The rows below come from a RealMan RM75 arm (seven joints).
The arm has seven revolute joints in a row. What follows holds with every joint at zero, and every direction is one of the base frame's.
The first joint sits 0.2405 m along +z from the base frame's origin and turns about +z.
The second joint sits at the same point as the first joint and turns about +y.
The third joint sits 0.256 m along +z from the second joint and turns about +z.
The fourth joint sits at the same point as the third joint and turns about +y.
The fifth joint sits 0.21 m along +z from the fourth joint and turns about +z.
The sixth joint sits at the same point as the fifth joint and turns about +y.
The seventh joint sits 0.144 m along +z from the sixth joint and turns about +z.
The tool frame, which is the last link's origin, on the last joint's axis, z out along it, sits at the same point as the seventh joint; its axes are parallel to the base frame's.
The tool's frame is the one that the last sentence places.
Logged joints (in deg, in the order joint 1, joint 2, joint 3, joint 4, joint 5, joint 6, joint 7), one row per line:
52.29 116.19 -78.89 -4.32 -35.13 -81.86 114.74
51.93 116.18 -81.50 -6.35 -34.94 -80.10 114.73
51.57 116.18 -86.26 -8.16 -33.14 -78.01 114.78
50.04 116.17 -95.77 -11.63 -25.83 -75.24 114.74
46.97 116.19 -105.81 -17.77 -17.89 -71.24 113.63
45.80 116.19 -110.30 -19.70 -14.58 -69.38 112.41
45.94 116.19 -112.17 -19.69 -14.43 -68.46 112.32
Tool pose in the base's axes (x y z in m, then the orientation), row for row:
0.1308 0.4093 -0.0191 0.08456 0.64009 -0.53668 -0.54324
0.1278 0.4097 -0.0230 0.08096 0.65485 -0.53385 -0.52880
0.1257 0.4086 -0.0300 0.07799 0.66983 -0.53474 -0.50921
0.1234 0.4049 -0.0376 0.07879 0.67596 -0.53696 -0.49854
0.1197 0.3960 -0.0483 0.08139 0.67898 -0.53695 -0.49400
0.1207 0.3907 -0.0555 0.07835 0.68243 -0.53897 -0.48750
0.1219 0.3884 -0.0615 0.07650 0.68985 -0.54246 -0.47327
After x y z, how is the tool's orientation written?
As a quaternion, w x y z.
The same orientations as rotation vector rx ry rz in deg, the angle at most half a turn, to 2 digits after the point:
109.40 -91.72 -92.85
112.16 -91.43 -90.57
114.93 -91.75 -87.37
115.92 -92.09 -85.50
116.26 -91.94 -84.59
117.06 -92.46 -83.63
118.47 -93.16 -81.27

